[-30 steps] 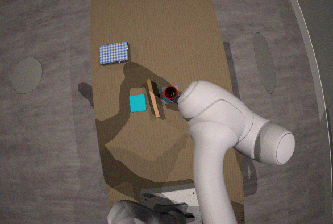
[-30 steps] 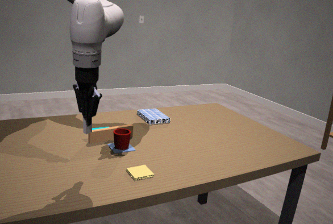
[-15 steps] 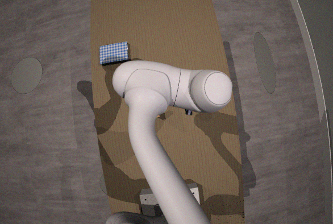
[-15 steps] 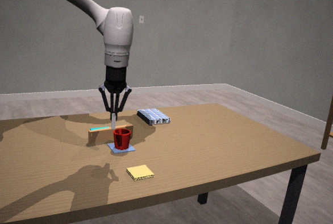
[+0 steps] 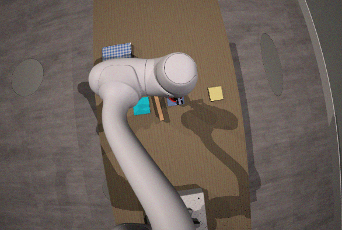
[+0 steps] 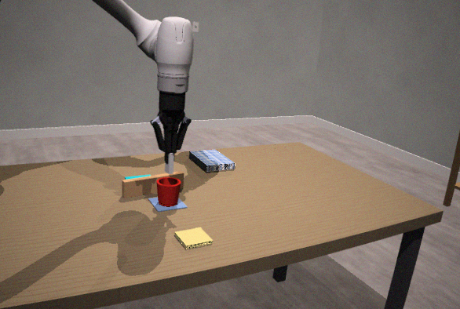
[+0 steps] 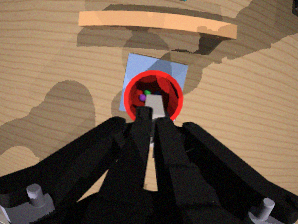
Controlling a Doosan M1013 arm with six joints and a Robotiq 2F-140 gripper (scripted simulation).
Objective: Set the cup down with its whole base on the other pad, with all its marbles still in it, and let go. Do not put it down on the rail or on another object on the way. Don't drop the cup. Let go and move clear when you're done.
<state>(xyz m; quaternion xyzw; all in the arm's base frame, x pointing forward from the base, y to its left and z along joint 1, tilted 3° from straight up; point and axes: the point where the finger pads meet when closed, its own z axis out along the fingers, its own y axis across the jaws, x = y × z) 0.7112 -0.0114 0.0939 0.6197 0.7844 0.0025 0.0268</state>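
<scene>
Right now the red cup is 11 cm below my hand. Also, from my hand: cyan pad (20 cm to the left, 15 cm below, 5 cm behind); wooden rail (12 cm below, 10 cm to the left, 2 cm behind); blue pad (15 cm below).
</scene>
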